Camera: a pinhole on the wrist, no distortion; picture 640 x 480 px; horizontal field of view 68.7 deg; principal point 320.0 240.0 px. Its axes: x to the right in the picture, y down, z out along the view. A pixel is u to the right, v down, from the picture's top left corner.
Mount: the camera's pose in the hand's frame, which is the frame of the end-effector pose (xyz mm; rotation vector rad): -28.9 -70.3 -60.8 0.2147 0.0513 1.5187
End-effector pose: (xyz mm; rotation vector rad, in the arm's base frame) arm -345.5 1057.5 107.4 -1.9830 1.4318 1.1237
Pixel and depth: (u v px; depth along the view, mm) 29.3 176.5 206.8
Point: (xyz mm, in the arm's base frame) -181.0 1215.2 -7.1
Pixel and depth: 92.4 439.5 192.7
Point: -235.5 1268.4 80.9
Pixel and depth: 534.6 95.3 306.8
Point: -443.6 1152.6 -125.2
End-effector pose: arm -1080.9 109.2 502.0 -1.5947 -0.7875 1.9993
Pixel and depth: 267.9 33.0 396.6
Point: -1412.3 323.3 514.3
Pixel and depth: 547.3 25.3 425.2
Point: -1470.0 162.4 327.9
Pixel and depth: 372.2 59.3 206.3
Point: -1226.3 199.7 512.4
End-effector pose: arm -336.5 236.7 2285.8 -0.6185 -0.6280 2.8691
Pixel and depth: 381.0 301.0 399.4
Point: -469.3 161.0 2600.8
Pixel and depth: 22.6 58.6 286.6
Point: -506.9 453.6 2516.5
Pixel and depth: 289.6 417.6 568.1
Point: -417.5 153.4 2846.4
